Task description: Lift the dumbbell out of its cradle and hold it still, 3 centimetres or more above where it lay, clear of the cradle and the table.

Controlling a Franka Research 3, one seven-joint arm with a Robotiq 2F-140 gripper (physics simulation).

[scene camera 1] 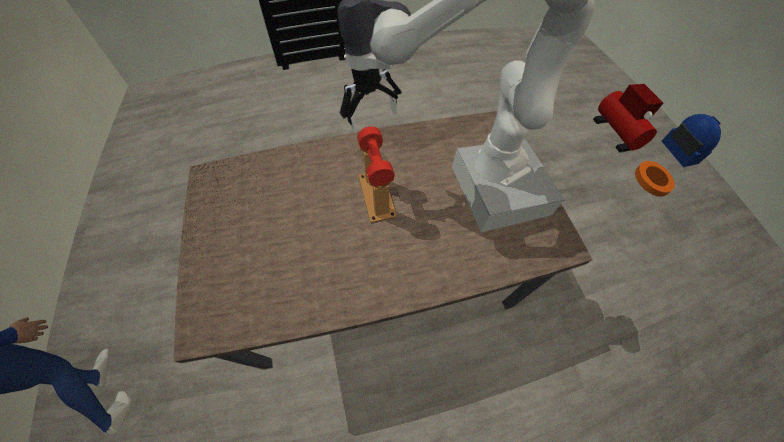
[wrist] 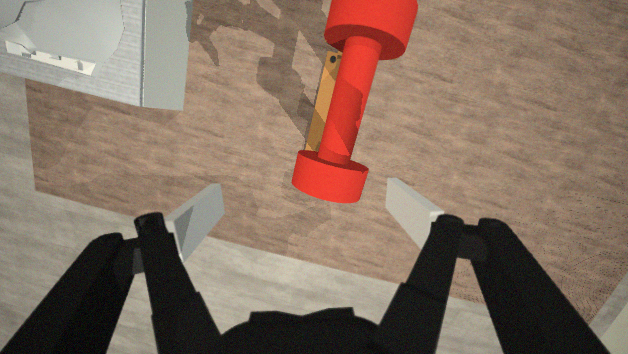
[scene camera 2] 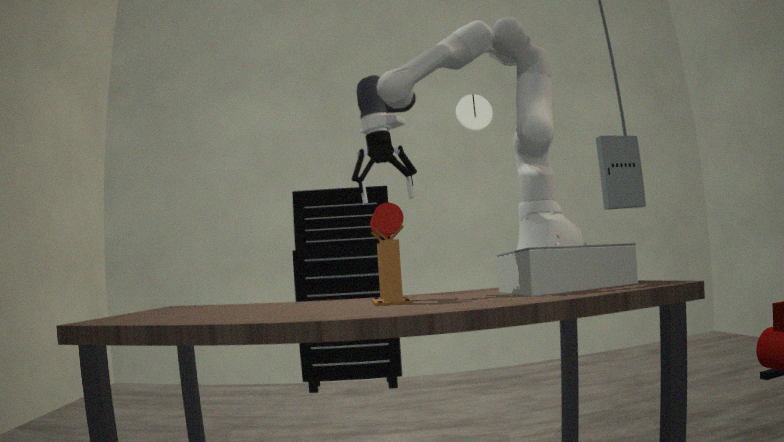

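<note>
The red dumbbell lies level on its orange-yellow cradle, which stands on the brown table. My gripper is open and empty and points down. It is above the dumbbell's far end as seen in scene camera 1, not over the middle of the handle. In the wrist view one round weight shows ahead of the gap between the fingertips, and the handle runs up and slightly right from it. The dumbbell largely hides the cradle there.
The arm's grey base block stands on the table, right of the cradle in both scene views. A person in blue is at the lower left in scene camera 1. A black drawer cabinet stands behind the table.
</note>
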